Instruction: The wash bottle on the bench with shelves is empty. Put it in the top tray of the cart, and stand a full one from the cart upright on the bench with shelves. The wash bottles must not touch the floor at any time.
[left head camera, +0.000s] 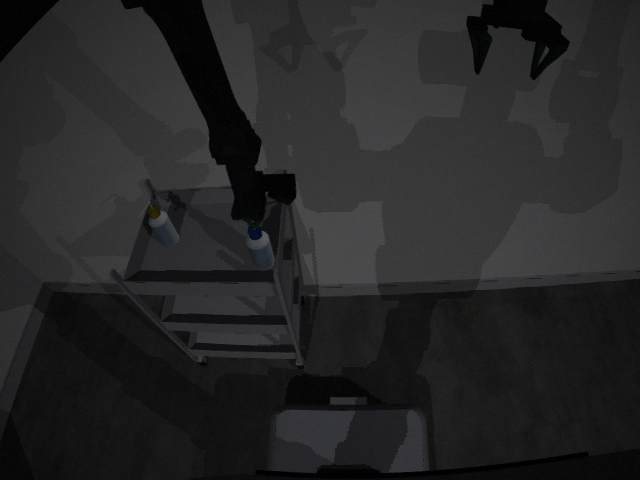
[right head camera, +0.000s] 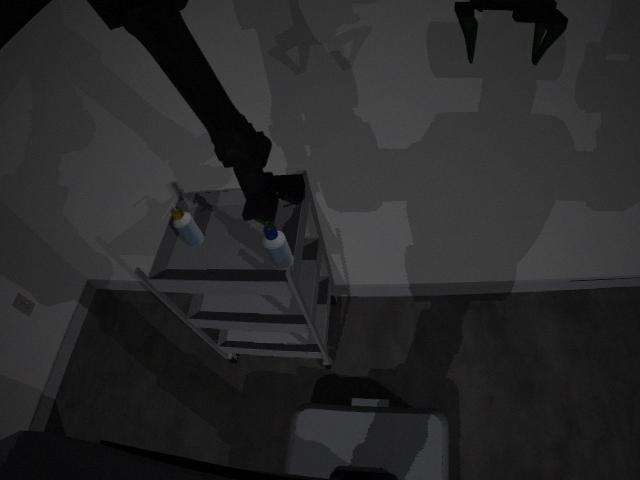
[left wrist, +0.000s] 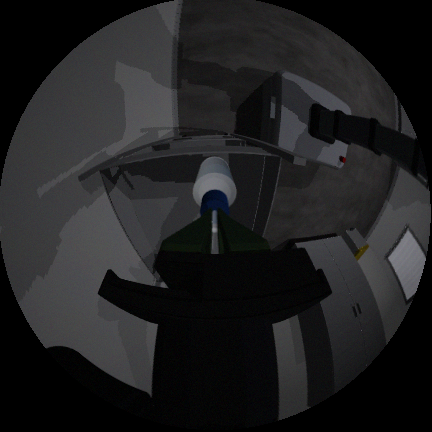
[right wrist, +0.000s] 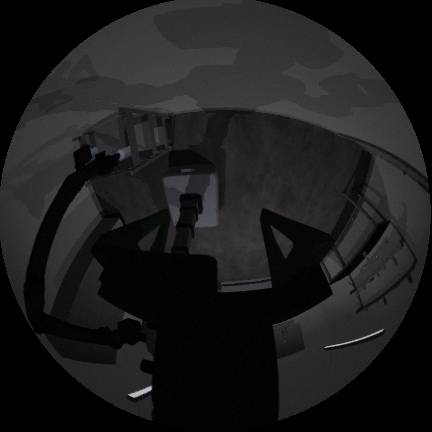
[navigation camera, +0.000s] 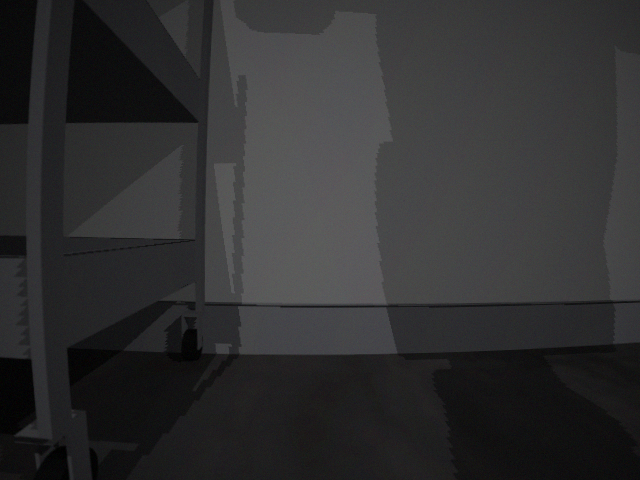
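Where they show: left gripper, fingertip midpoint: (left head camera: 256, 226) (right head camera: 270, 226) (left wrist: 214, 212); right gripper, fingertip midpoint: (left head camera: 505, 75) (right head camera: 502, 62) (right wrist: 214, 213); left arm's base at its link origin: (right wrist: 125, 333).
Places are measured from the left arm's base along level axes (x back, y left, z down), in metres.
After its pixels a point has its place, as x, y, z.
Note:
A wash bottle with a blue cap (left head camera: 260, 248) @[-0.598, 0.003, 0.646] stands in the top tray of the cart (left head camera: 209, 238) @[-0.704, 0.190, 0.747], near its right rim. It also shows in the right head view (right head camera: 278, 248) @[-0.601, -0.001, 0.651] and the left wrist view (left wrist: 214, 185) @[-0.626, -0.004, 0.631]. My left gripper (left head camera: 252, 221) @[-0.626, 0.008, 0.593] is right above it, and in the left wrist view its fingers (left wrist: 214, 227) @[-0.626, 0.008, 0.593] are shut on the bottle's thin white spout. A second wash bottle with a yellow cap (left head camera: 163, 226) @[-0.679, 0.299, 0.655] stands at the tray's left side. My right gripper (left head camera: 509, 52) is open and empty, high at the upper right, far from the cart.
The cart has lower shelves (left head camera: 228, 319) @[-0.564, 0.177, 1.012] and a slanted side rail (left head camera: 151, 314) @[-0.507, 0.390, 0.878]. It stands against a pale wall (left head camera: 390, 143) @[-0.882, -0.333, 0.551] with a baseboard. My own base (left head camera: 347, 438) @[-0.204, -0.221, 1.150] is below the cart. A bench with shelves (right wrist: 370, 250) @[0.605, -3.391, 0.500] shows at the right of the right wrist view.

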